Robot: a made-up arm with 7 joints.
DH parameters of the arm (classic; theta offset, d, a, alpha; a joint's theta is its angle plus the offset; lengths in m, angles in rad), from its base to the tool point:
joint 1: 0 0.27 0 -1.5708
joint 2: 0 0 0 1.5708
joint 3: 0 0.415 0.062 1.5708
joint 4: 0 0 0.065 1.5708
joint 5: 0 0.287 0 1.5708
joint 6: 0 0 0.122 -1.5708
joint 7: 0 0.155 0 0
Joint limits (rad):
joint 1: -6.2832..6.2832
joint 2: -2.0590..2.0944
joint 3: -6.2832..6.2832
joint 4: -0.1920..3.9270
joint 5: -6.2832..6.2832
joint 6: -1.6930..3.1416
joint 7: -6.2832..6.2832
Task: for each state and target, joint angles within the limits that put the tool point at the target. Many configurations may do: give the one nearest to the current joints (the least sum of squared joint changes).
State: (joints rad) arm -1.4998 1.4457 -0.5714 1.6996 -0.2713 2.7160 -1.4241
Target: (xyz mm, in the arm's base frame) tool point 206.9 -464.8 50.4
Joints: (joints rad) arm -0.9541 1.3543 -0.2374 2.1389 -0.1122 2.4545 -1.4241
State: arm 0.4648 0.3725 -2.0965 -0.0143 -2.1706 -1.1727 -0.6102
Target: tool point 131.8 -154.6 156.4
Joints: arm -0.0391 1.2148 -1.8056 0.1117 -1.8562 -0.6908 -0.6102
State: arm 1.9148 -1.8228 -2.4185 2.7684 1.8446 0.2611 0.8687
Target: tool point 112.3 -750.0 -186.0
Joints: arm 1.6763 -1.8934 -2.4819 2.8139 1.8348 0.1624 0.8687
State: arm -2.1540 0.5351 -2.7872 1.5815 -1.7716 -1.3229 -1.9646
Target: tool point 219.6 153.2 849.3
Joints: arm -2.6846 0.2340 -3.5619 1.6916 -1.6323 -0.9010 -1.9646
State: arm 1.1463 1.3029 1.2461 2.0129 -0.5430 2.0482 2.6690
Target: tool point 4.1 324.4 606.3
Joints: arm 0.6096 0.9171 2.1044 1.8284 -0.0175 2.5902 2.6690
